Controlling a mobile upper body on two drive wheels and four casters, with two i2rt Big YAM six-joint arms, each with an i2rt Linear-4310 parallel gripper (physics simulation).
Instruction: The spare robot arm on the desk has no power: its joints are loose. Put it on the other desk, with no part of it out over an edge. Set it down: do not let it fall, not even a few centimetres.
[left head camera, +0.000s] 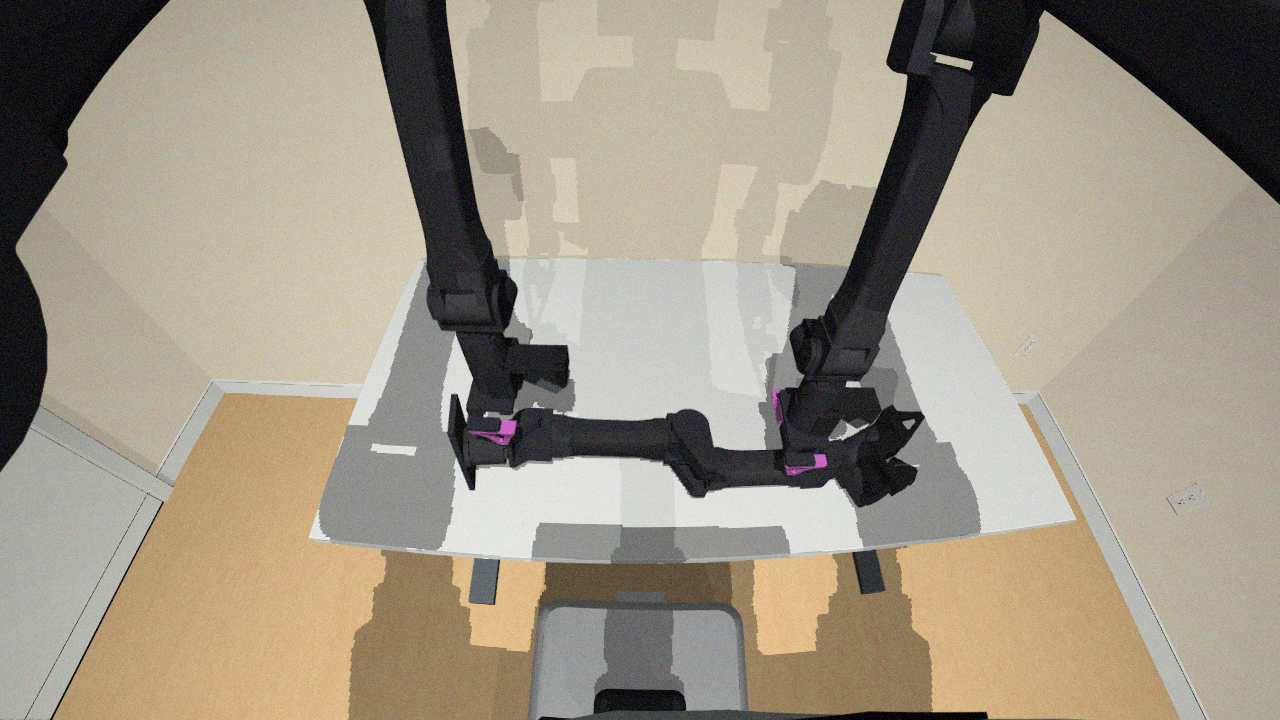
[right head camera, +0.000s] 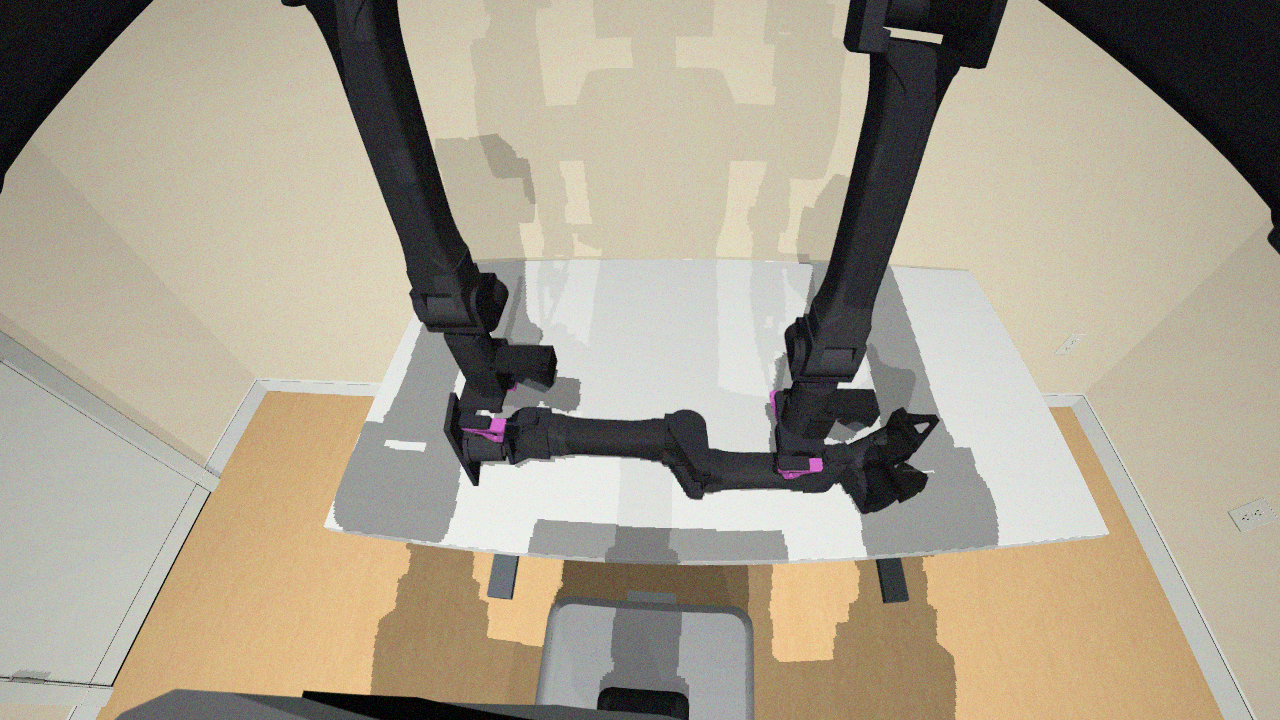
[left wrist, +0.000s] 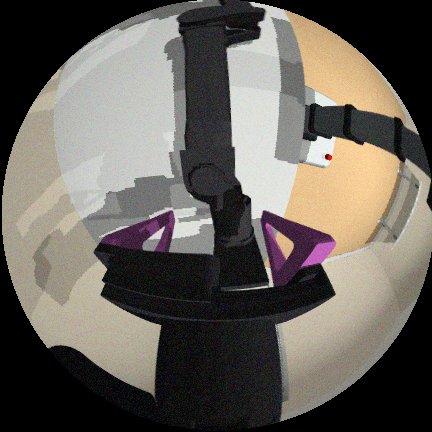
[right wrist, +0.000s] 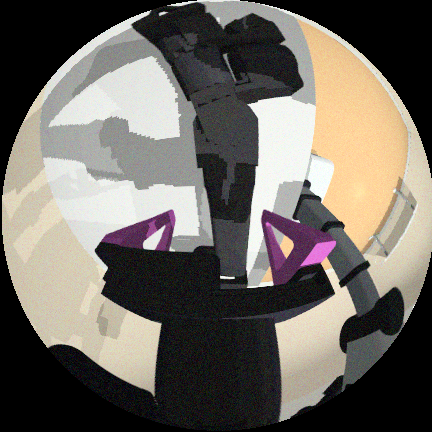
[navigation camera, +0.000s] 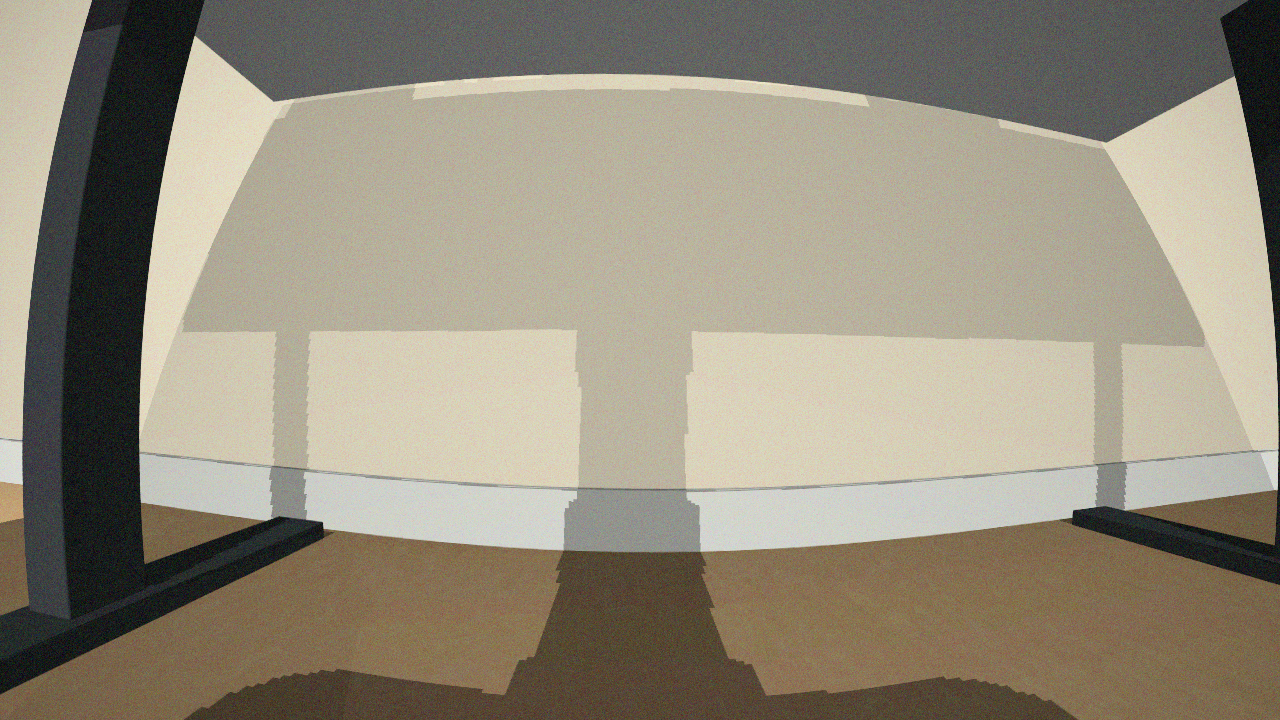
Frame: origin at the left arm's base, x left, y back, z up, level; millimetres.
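Where they show: left gripper, fingertip midpoint: (left head camera: 508, 416) (right head camera: 505, 415) (left wrist: 217, 214); right gripper, fingertip midpoint: (left head camera: 785, 448) (right head camera: 785, 451) (right wrist: 217, 214).
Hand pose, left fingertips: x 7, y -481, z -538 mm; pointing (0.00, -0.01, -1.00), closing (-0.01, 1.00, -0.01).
After its pixels a point has its place.
The black spare arm (left head camera: 617, 438) (right head camera: 613, 438) (left wrist: 207, 100) (right wrist: 227, 130) lies across the white desk (left head camera: 626, 358) @(x -171, y -731, z -690 mm) (right head camera: 1011, 447) @(x -972, y -528, z -690 mm) (left wrist: 115, 110) @(x -159, y -706, z -690 mm) (right wrist: 285, 130) @(x -542, y -372, z -690 mm), its base plate (left head camera: 460, 443) @(x 76, y -430, z -541 mm) upright at picture left and its gripper end (left head camera: 881, 465) @(x -645, y -454, z -635 mm) at right. My left gripper (left head camera: 494, 420) @(x 7, y -481, z -537 mm) (right head camera: 499, 409) @(x 7, y -481, z -537 mm) (left wrist: 217, 214) @(x 7, y -481, z -537 mm) is open over the section beside the base plate, which shows between its pink fingers. My right gripper (left head camera: 793, 434) @(x -449, y -473, z -601 mm) (right head camera: 788, 434) @(x -449, y -473, z -601 mm) (right wrist: 217, 214) @(x -449, y -473, z -601 mm) is open, its fingers on either side of the section near the spare arm's gripper. Finger contact is hard to tell. The other desk does not show.
A wall (left head camera: 295, 268) @(x 863, y -1073, z -723 mm) stands behind the desk. A grey rounded box (left head camera: 572, 662) @(x -62, y -162, z -1150 mm) (right head camera: 581, 662) @(x -68, y -155, z -1151 mm) is below the desk's near edge. Desk legs (navigation camera: 98, 313) @(x 239, y -665, z -1135 mm) (navigation camera: 1253, 134) @(x -953, y -743, z -882 mm) stand left and right in the navigation view, under the dark desk underside (navigation camera: 671, 44).
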